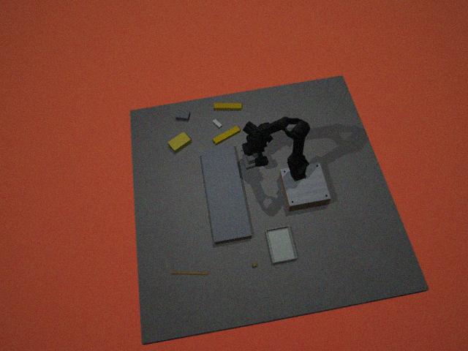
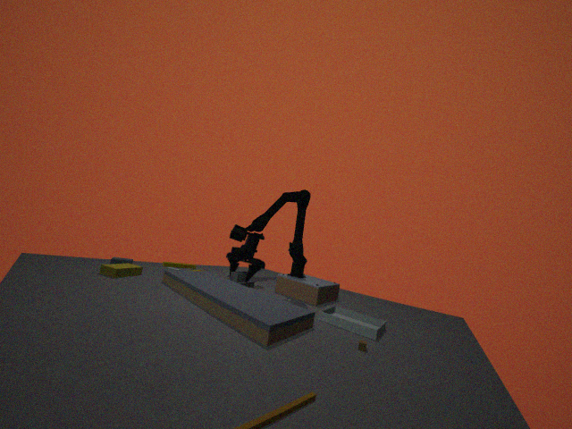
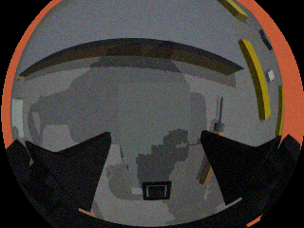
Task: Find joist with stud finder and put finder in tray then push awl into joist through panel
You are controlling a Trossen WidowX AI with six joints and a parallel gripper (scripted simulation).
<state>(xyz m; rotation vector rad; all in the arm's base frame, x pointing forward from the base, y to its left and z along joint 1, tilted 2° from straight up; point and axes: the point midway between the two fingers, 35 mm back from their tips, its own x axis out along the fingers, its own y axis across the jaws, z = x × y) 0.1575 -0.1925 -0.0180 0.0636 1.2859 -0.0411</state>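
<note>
My gripper tip is 20 mm past the stud finder and 20 mm below it. From my gripper tip the other things lie so: white piece: 100 mm ahead, 310 mm to the right, 20 mm below; then awl: 10 mm behind, 80 mm to the right, 20 mm below; then tray: 50 mm ahead, 480 mm to the left, 10 mm below.
</note>
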